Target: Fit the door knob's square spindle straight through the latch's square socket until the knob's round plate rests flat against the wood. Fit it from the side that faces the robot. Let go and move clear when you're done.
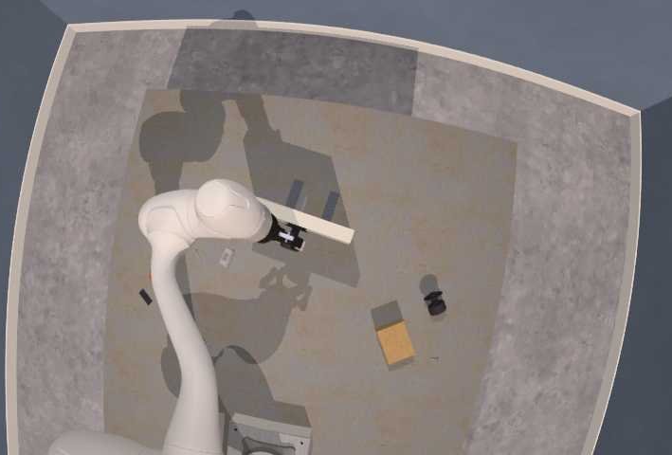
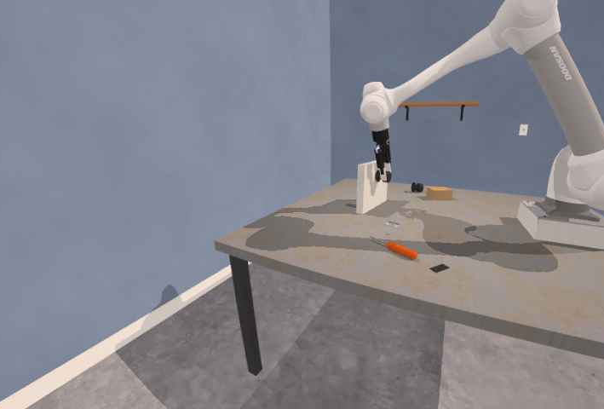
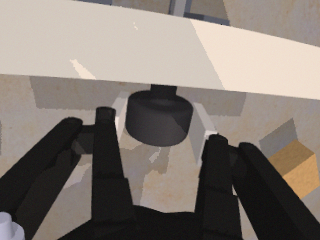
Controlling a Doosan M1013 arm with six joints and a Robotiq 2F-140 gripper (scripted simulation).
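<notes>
The latch socket is 6 cm ahead of my hand, 2 cm to the right of it and 2 cm below it. Round my hand: tan block: 37 cm to the right, 26 cm behind, 16 cm below; orange screwdriver: 44 cm to the left, 18 cm below, 13 cm behind; pale wood door panel: 6 cm ahead, 5 cm below, 2 cm to the right.
</notes>
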